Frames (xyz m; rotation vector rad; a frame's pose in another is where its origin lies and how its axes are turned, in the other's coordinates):
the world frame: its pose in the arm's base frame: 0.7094 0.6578 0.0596 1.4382 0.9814 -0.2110
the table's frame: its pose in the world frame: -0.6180 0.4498 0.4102 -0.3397 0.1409 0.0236
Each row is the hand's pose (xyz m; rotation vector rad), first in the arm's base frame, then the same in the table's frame.
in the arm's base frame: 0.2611 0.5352 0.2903 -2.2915 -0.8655 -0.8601
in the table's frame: 0.2121 -0.3969 -0.6806 1.5053 1.2380 1.1812
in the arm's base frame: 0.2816 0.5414 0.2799 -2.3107 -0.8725 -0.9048
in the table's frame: 0.2333 -0.3929 -0.6705 1.4589 1.2292 1.1976
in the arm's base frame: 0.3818 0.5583 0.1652 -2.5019 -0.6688 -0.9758
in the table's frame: 0.3702 -0.4285 -0.6115 1.3983 1.0046 1.3533
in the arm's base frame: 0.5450 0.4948 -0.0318 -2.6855 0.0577 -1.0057
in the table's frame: 0.5500 -0.5353 -0.4511 1.4231 0.5120 1.7824
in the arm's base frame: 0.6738 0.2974 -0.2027 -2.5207 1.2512 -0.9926
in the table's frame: 0.6214 -0.6978 -0.2204 1.2990 -0.3144 2.3971
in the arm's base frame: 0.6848 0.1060 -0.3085 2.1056 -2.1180 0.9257
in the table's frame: 0.5904 -0.8606 -0.0772 0.9410 -1.0672 2.6993
